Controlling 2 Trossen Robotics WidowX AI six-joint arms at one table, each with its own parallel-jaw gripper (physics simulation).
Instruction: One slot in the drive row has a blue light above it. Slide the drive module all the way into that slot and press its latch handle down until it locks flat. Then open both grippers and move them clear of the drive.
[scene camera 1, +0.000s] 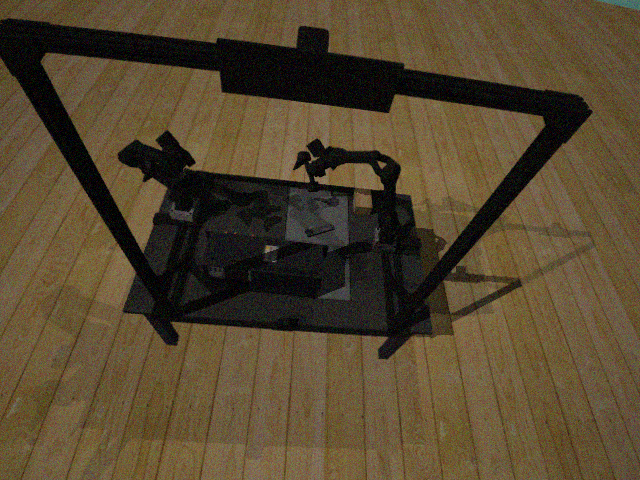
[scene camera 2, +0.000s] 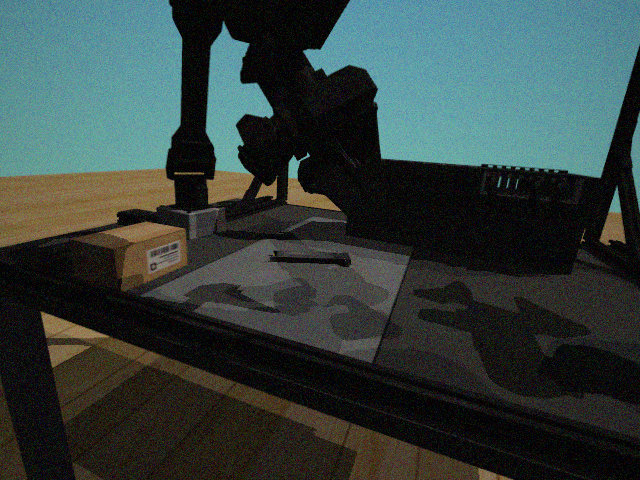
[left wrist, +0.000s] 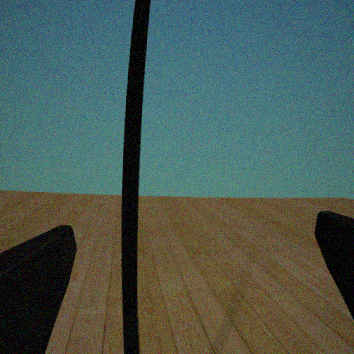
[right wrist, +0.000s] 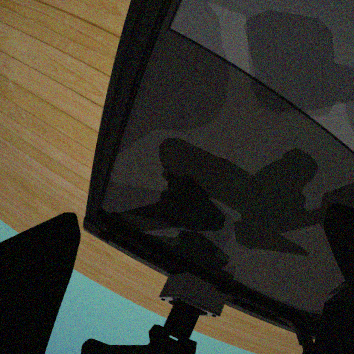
Labels:
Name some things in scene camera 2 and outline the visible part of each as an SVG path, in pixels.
My right gripper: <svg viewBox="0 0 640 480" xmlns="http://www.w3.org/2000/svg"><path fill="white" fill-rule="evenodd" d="M292 68L282 74L273 83L268 92L267 99L274 115L270 118L266 116L263 118L245 114L236 124L244 143L243 146L239 145L237 147L239 150L238 158L246 170L266 186L270 186L276 180L281 170L292 159L293 155L299 161L306 157L308 153L310 156L300 161L298 168L298 181L303 190L310 194L325 195L356 226L359 226L365 222L359 190L374 207L378 207L386 202L377 121L378 106L376 102L373 102L378 88L366 69L348 65L328 76L322 68L317 71L307 65Z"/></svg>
A drive module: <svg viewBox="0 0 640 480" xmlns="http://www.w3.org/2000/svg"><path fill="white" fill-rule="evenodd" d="M272 262L343 264L348 267L351 265L348 253L274 250Z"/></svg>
A cardboard box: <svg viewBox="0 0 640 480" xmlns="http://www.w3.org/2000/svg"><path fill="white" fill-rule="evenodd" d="M186 229L152 222L142 222L69 239L75 277L126 292L187 266Z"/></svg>

